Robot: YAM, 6 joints.
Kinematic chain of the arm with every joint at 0, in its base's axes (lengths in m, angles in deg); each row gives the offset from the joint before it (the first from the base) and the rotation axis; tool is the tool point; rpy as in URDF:
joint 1: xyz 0 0 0.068 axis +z
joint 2: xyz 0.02 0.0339 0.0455 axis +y
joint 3: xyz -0.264 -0.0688 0 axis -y
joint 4: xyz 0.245 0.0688 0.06 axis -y
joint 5: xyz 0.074 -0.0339 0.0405 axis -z
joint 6: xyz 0.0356 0 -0.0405 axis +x
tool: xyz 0 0 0 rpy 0 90 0
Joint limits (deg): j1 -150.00..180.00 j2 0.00..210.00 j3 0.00..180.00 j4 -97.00..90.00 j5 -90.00..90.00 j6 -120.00..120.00
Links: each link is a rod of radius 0.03 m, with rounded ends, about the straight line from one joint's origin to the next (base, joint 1, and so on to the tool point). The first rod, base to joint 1, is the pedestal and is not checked.
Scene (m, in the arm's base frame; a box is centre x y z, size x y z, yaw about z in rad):
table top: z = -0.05
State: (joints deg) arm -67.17 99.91 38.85 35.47 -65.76 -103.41
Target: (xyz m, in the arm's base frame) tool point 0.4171 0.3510 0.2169
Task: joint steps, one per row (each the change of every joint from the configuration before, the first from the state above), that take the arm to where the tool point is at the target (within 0.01 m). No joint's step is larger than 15 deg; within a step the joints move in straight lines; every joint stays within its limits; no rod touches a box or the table.
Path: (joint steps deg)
1: 14.89 5.22 9.20 0.18 1.80 0.00
2: 14.90 5.23 9.19 0.19 1.80 0.00
3: 14.89 5.22 9.20 0.18 1.80 0.00
4: 14.89 5.23 9.19 0.19 1.80 0.00
5: 14.90 5.22 9.20 0.18 1.80 0.00
6: 14.89 5.23 9.20 0.19 1.80 0.00
7: 14.90 5.22 9.19 0.18 1.81 0.00

